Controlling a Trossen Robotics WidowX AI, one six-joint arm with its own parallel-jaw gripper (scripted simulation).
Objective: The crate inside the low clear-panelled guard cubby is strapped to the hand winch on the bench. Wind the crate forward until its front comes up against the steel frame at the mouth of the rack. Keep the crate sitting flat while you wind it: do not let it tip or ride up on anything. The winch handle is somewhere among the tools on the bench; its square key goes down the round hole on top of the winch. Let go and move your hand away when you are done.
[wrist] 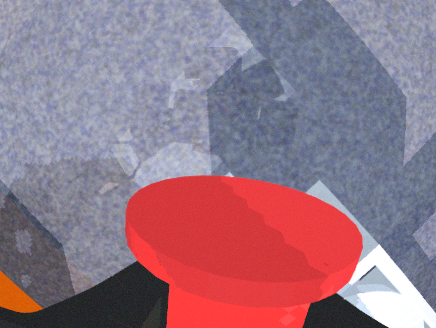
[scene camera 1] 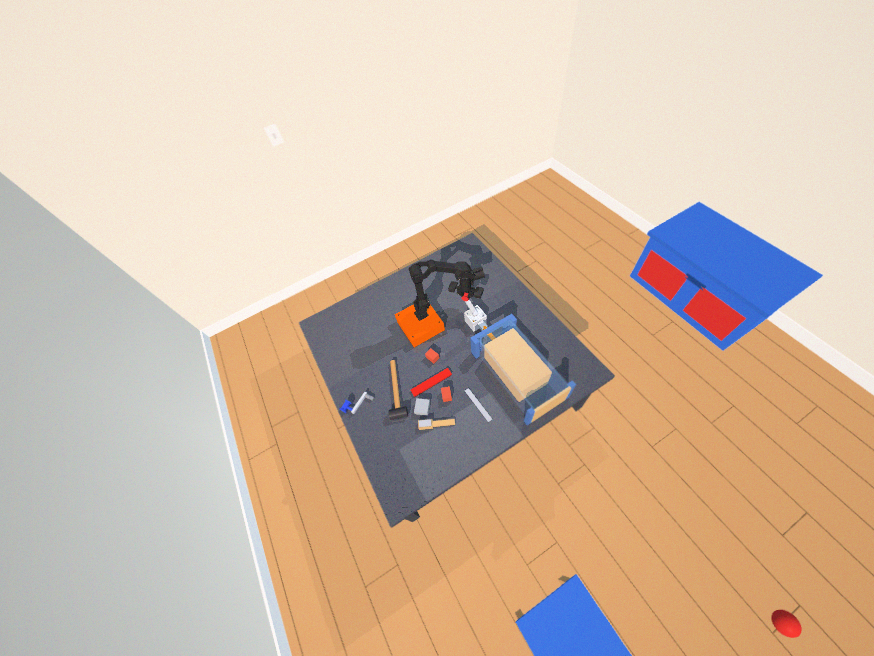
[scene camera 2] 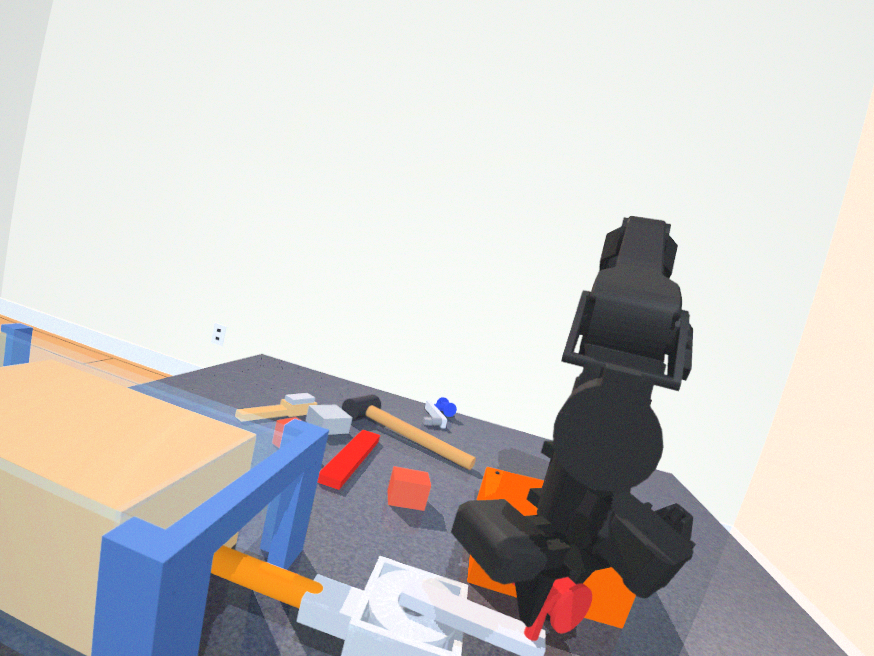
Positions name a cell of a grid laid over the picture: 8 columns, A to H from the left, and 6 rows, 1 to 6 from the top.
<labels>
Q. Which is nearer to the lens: the brush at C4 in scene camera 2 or the red block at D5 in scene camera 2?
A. The red block.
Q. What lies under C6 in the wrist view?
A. My gripper.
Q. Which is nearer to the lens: the grey block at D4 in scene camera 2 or the red block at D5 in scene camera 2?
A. The red block.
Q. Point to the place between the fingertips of my gripper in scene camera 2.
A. E6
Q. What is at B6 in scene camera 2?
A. A blue steel frame.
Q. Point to a red knob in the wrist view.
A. E5
</labels>
